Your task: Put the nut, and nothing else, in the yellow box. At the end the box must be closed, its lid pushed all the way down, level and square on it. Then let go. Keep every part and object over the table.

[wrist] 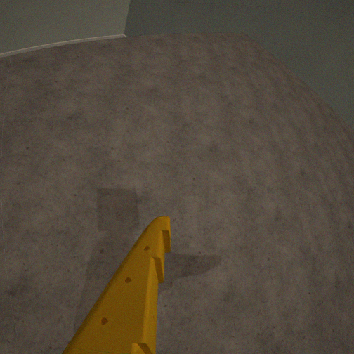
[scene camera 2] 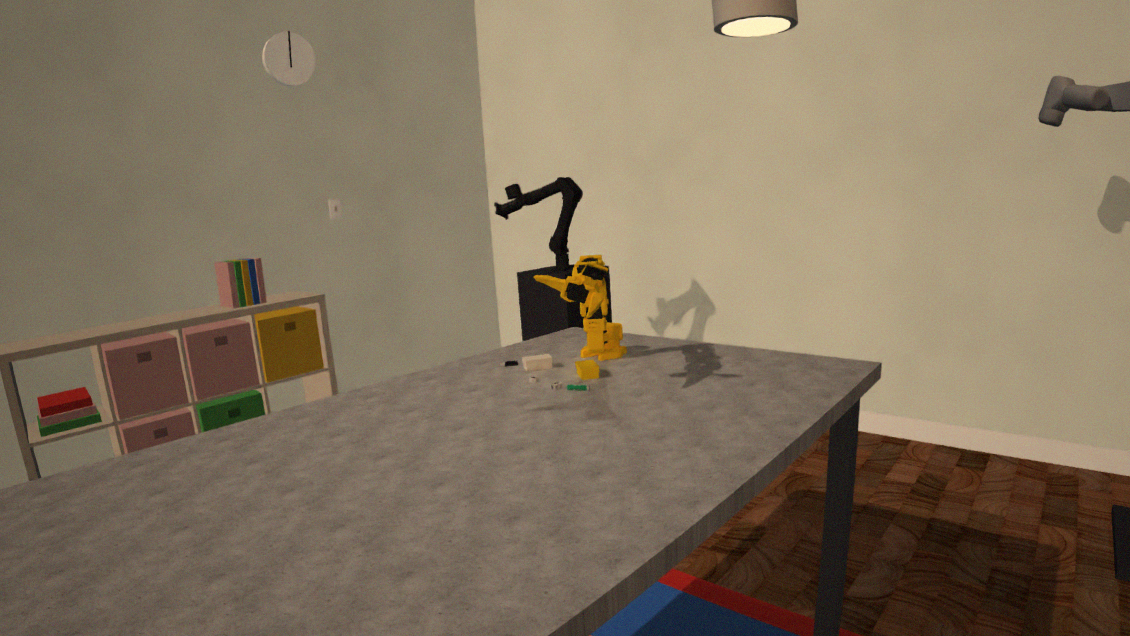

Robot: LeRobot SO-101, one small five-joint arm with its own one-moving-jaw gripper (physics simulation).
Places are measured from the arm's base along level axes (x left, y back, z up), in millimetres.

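Pixels of known places: hand, tool point: (scene camera 2: 586, 315); arm's base, link origin: (scene camera 2: 597, 356).
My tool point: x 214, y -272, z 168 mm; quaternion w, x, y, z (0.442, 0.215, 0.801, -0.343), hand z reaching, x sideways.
Note:
For each thing: its middle in the pictures, then the offset to it from my tool point. Level surfaces: height alone.
- yellow box, body centre: (scene camera 2: 587, 366) dx -129, dy +136, dz -148 mm
- white block, body centre: (scene camera 2: 537, 360) dx -271, dy +123, dz -148 mm
- small black piece, body centre: (scene camera 2: 508, 363) dx -354, dy +107, dz -164 mm
- green piece, body centre: (scene camera 2: 578, 387) dx -76, dy +46, dz -163 mm
- grey table, surface height: dz -168 mm
The yellow box (scene camera 2: 586, 368) is on the table in front of the arm's base; it is too small in view to tell how its lid stands. Two small pale pieces (scene camera 2: 533, 379) (scene camera 2: 555, 386) lie to its left and nearer the camera; I cannot tell which is the nut. My gripper (scene camera 2: 563, 295) is raised well above the table, away from the box and the small pieces. In the wrist view one notched yellow jaw of the gripper (wrist: 161, 227) shows, with the moving jaw swung out of the picture, so it is fully open. The nut and box do not show in the wrist view.
A white block (scene camera 2: 536, 362) and a small black piece (scene camera 2: 511, 363) lie left of the yellow box. A green piece (scene camera 2: 577, 387) lies close in front of the box. The grey table (scene camera 2: 442, 489) (wrist: 240, 165) has its far corner behind the arm.

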